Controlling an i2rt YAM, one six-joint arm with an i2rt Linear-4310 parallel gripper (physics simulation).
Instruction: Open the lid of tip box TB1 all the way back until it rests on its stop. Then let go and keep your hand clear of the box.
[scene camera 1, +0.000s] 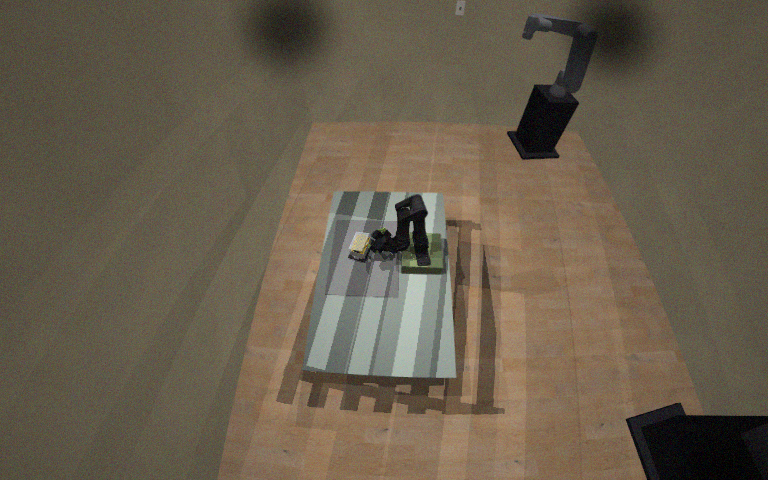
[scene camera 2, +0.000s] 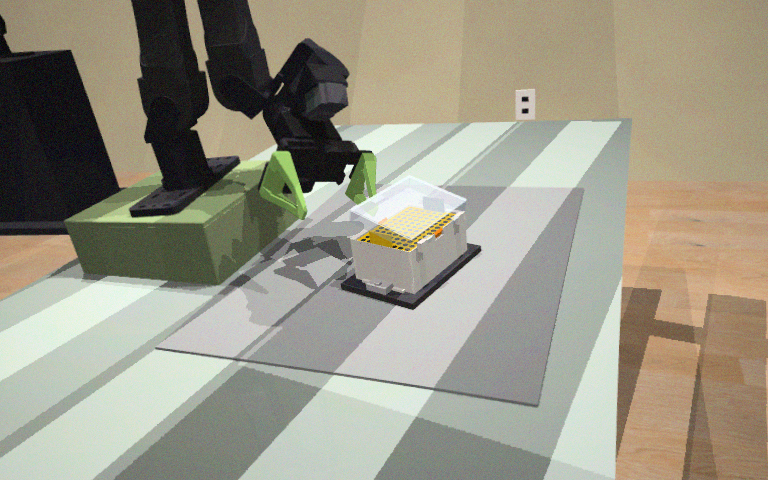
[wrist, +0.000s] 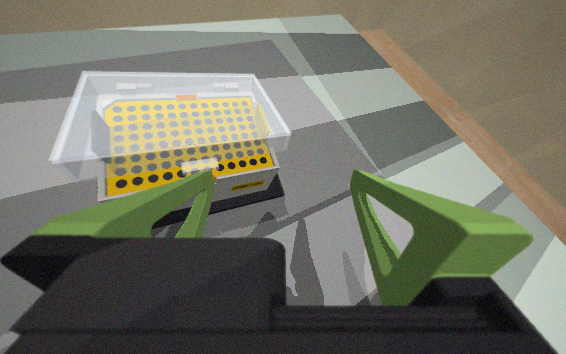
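Where they show: gripper, fingertip midpoint: (scene camera 1: 372, 237) (scene camera 2: 341, 214) (wrist: 282, 177); arm's base, link origin: (scene camera 1: 421, 249) (scene camera 2: 191, 186).
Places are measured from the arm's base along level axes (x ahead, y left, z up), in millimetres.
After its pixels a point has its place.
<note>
Tip box TB1 (scene camera 1: 359, 249) @(z 11, x 337, y -36 mm) (scene camera 2: 385, 266) @(z -49, x 314, y -150 mm) (wrist: 225, 187) @(z -44, x 288, y -90 mm) is a white box with a yellow, holed tip rack, seated on a black base (scene camera 2: 414, 303) @(z -78, x 350, y -182 mm) (wrist: 274, 190) @(z -77, x 264, y -136 mm). Its clear lid (scene camera 2: 396, 195) @(z 10, x 319, y -81 mm) (wrist: 70, 130) @(z 10, x 342, y -35 mm) is tilted partly open, its edge on my side raised above the rack and its far side low. My gripper (scene camera 1: 376, 242) @(z 0, x 258, y -113 mm) (scene camera 2: 333, 208) @(z 0, x 258, y -113 mm) (wrist: 282, 177) @(z 0, x 258, y -113 mm) has green fingers spread wide, with nothing between them. It is on the robot-base side of the box. One fingertip is close to the lid's near side; whether it touches is unclear.
A thin grey mat (scene camera 2: 498, 316) @(z -84, x 440, y -194 mm) (wrist: 325, 150) @(z -85, x 264, y -237 mm) lies under the box on the striped table top (scene camera 1: 379, 339) @(z -88, x 276, y 440 mm). The arm stands on a green block (scene camera 1: 421, 268) @(z -21, x 14, y 103 mm) (scene camera 2: 147, 249) @(z -42, x -9, y -116 mm). A second arm on a black pedestal (scene camera 1: 543, 121) stands farther back on the wooden surface.
</note>
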